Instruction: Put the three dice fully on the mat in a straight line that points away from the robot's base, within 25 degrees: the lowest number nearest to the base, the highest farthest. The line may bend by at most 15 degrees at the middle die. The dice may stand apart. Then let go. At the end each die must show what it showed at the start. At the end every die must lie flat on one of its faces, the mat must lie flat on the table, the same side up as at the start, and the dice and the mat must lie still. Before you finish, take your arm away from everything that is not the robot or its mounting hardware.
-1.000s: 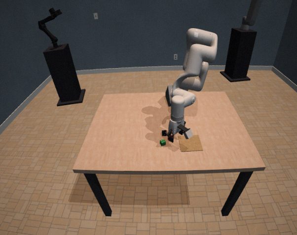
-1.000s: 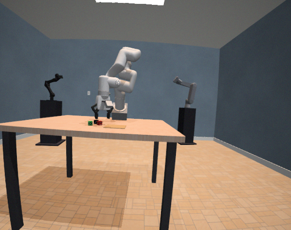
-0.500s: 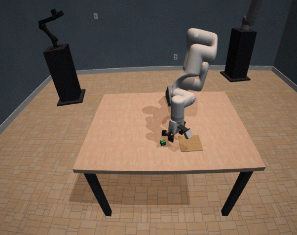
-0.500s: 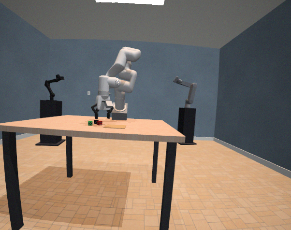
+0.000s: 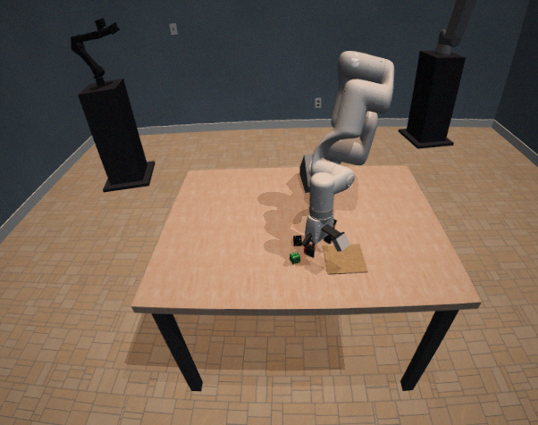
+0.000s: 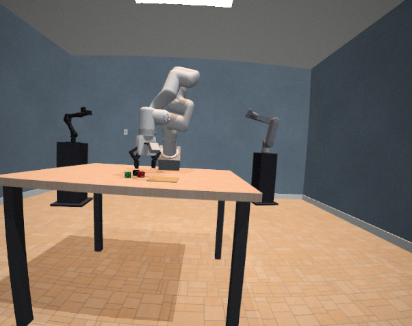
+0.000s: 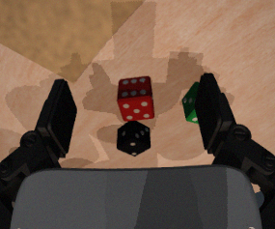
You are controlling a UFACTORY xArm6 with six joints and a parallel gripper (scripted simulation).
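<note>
My gripper is now 9 cm past the black die, 6 cm to the left of it and 5 cm above it. Also, from my hand: green die: 1 cm behind, 8 cm to the right, 5 cm below; tan mat: 2 cm ahead, 9 cm to the left, 6 cm below; red die: 4 cm behind, 2 cm to the right, 5 cm below.
</note>
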